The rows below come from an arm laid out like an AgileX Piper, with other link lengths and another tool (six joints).
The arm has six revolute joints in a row. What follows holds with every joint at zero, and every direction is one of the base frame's.
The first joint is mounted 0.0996 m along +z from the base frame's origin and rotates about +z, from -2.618 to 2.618 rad.
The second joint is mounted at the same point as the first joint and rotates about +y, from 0 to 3.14 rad.
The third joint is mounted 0.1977 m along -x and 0.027 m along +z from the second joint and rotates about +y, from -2.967 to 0 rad.
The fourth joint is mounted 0.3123 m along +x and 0.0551 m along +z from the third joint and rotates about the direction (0.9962, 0, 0.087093), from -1.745 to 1.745 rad.
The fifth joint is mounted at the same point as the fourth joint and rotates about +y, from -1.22 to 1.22 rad.
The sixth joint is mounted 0.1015 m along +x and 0.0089 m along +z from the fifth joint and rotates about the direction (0.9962, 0, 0.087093), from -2.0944 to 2.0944 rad.
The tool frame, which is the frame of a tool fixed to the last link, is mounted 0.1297 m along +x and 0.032 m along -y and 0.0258 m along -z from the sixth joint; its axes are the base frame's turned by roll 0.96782, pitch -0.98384 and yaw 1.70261 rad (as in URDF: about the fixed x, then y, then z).
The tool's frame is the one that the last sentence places.
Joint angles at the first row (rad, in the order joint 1, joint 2, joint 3, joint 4, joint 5, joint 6):
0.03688 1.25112 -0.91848 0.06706 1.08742 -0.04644
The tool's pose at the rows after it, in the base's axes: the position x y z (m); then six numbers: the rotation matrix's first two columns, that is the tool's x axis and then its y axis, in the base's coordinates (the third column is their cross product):
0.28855 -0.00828 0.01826 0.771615 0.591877 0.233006 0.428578 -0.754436 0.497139
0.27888 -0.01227 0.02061 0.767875 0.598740 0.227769 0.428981 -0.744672 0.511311
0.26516 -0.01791 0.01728 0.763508 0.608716 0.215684 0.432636 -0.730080 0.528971
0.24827 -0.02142 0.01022 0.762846 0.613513 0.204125 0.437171 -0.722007 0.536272
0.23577 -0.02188 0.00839 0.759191 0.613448 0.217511 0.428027 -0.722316 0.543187
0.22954 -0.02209 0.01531 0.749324 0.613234 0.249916 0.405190 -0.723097 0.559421
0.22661 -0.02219 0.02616 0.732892 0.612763 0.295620 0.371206 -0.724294 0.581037
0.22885 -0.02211 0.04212 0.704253 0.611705 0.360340 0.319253 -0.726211 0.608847
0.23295 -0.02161 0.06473 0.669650 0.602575 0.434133 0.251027 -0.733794 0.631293
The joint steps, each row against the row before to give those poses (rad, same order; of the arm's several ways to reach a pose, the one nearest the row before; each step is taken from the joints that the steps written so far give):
0.00001 -0.05242 0.03039 -0.00001 0.01590 -0.00187
-0.00002 -0.06067 0.04444 -0.01651 0.01142 -0.00003
0.00000 -0.07705 0.07345 -0.02284 0.00237 -0.00175
0.00001 -0.08684 0.08777 -0.01303 0.00434 0.00001
-0.00003 -0.09907 0.07551 0.00001 0.00648 -0.00003
0.00004 -0.10410 0.04846 -0.00001 0.01393 0.00004
-0.00002 -0.11092 0.03855 0.00000 0.01252 -0.00002
-0.00002 -0.11320 0.02598 0.00001 -0.00012 -0.00002
0.00003 -0.10235 0.00204 -0.00001 -0.00002 0.00967

